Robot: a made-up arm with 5 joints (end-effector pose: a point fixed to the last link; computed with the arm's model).
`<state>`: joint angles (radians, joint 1 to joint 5).
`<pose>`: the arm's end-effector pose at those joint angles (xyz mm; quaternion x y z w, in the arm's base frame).
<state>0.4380 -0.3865 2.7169 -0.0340 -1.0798</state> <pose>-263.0 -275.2 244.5 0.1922 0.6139 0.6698 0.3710</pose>
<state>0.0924 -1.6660 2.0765 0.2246 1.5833</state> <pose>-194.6 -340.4 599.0 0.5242 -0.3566 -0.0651 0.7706</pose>
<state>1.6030 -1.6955 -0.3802 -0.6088 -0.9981</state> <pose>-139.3 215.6 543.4 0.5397 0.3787 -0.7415 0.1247</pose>
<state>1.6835 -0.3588 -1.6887 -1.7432 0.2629</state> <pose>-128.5 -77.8 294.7 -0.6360 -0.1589 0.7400 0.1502</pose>
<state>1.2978 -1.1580 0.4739 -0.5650 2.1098</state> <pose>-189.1 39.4 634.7 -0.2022 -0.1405 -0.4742 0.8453</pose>
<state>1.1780 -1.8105 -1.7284 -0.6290 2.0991</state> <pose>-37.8 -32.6 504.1 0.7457 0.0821 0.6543 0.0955</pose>
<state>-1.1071 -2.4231 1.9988 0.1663 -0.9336</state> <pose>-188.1 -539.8 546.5 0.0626 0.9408 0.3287 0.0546</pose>
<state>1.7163 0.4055 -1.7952 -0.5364 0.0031</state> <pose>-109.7 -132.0 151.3 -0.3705 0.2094 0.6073 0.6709</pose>
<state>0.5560 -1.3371 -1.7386 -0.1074 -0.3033</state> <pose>1.2 -257.3 450.7 -0.5325 0.1795 0.3331 0.7571</pose>
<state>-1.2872 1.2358 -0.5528 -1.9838 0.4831</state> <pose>-30.6 -126.7 486.4 0.5609 0.2903 -0.4950 0.5968</pose>
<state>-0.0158 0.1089 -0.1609 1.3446 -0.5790</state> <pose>-87.9 89.4 258.9 0.7645 0.1274 -0.5032 0.3823</pose>
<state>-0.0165 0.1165 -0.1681 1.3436 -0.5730</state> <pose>-89.4 91.8 260.1 0.7662 0.1336 -0.5001 0.3807</pose>
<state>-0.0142 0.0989 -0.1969 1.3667 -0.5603</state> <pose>-93.1 91.6 260.8 0.7681 0.1505 -0.4879 0.3864</pose>
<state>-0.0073 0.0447 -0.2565 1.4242 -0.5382</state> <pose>-100.7 86.9 260.4 0.7676 0.1831 -0.4640 0.4025</pose>
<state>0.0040 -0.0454 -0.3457 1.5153 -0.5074</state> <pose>-113.1 76.2 258.6 0.7586 0.2327 -0.4334 0.4273</pose>
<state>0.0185 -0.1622 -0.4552 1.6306 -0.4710</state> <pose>-129.5 58.6 255.9 0.7355 0.2946 -0.4056 0.4558</pose>
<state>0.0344 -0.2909 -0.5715 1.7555 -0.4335</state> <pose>-147.2 34.9 254.1 0.6980 0.3594 -0.3898 0.4814</pose>
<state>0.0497 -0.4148 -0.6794 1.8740 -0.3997</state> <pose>-163.0 8.5 254.7 0.6529 0.4157 -0.3891 0.4995</pose>
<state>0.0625 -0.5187 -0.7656 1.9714 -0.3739</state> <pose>-174.5 -15.4 257.7 0.6108 0.4557 -0.3991 0.5099</pose>
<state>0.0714 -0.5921 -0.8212 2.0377 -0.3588</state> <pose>-180.9 -32.6 261.2 0.5807 0.4773 -0.4117 0.5153</pose>
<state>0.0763 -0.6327 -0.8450 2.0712 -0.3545</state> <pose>-182.9 -41.9 263.4 0.5655 0.4836 -0.4206 0.5190</pose>
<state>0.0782 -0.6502 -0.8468 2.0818 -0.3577</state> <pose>-182.2 -45.5 264.1 0.5614 0.4808 -0.4251 0.5224</pose>
